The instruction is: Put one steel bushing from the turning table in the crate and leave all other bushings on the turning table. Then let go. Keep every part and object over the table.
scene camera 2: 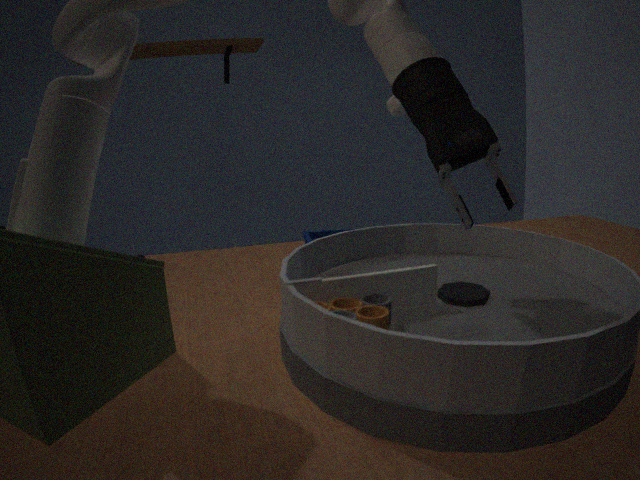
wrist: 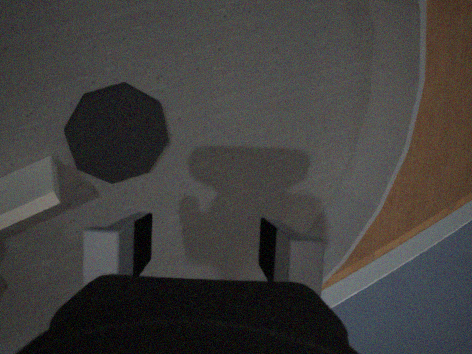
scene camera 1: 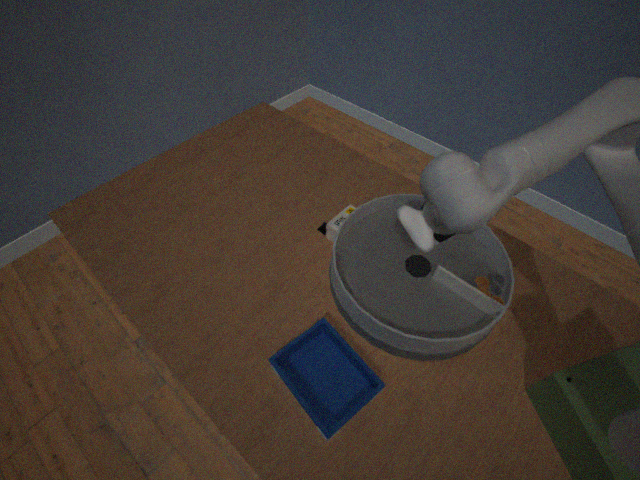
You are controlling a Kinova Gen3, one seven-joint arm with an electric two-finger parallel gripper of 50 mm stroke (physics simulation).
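Frame: origin at the arm's base, x ahead, y left, z up, level; centimetres.
Where they show: gripper, fingertip midpoint: [scene camera 2: 491,216] [wrist: 205,239]; arm's base, link origin: [scene camera 2: 48,245].
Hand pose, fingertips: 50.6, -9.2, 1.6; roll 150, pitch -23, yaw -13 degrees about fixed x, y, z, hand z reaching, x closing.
Things, the pixels of their top centre, and the offset from my fingertips, as dx, dy, dz. "*": a spot on its surface instead.
- tight group with orange bushings, top centre: [scene camera 2: 372,311] [scene camera 1: 482,281] -15.5, -3.9, -7.4
- blue crate, top centre: [scene camera 2: 357,237] [scene camera 1: 325,372] -4.6, +35.9, -10.2
- light divider, surface spot: [wrist: 27,192] * -7.7, +1.9, -6.5
- dark hub, top centre: [wrist: 119,137] [scene camera 2: 464,290] [scene camera 1: 418,264] -1.9, +2.0, -9.1
- white device, surface spot: [scene camera 1: 341,221] * +21.0, +5.3, -9.5
The grey round turning table [scene camera 1: 413,343] [scene camera 2: 465,372] [wrist: 260,65] has a high rim. Inside it, against the divider near the rim, stands a grey steel bushing [scene camera 1: 497,283] [scene camera 2: 376,299] in a tight group with orange bushings [scene camera 1: 482,283] [scene camera 2: 373,314]. Dim light and the wall hide parts of the group, so I cannot tell how many grey ones stand there. The blue crate [scene camera 1: 325,369] [scene camera 2: 310,237] is shallow and looks empty. My gripper [scene camera 2: 489,215] [wrist: 205,239] is open and empty, above the turning table on the other side of the hub from the bushings. In scene camera 1 the arm hides its fingertips.
A light divider [scene camera 1: 467,290] [scene camera 2: 392,273] [wrist: 27,192] runs from near the dark hub [scene camera 1: 417,266] [scene camera 2: 463,293] [wrist: 117,133] to the rim. A white device [scene camera 1: 341,221] with a yellow label lies beside the turning table. A large green box [scene camera 1: 553,408] [scene camera 2: 87,320] stands near the arm's base.
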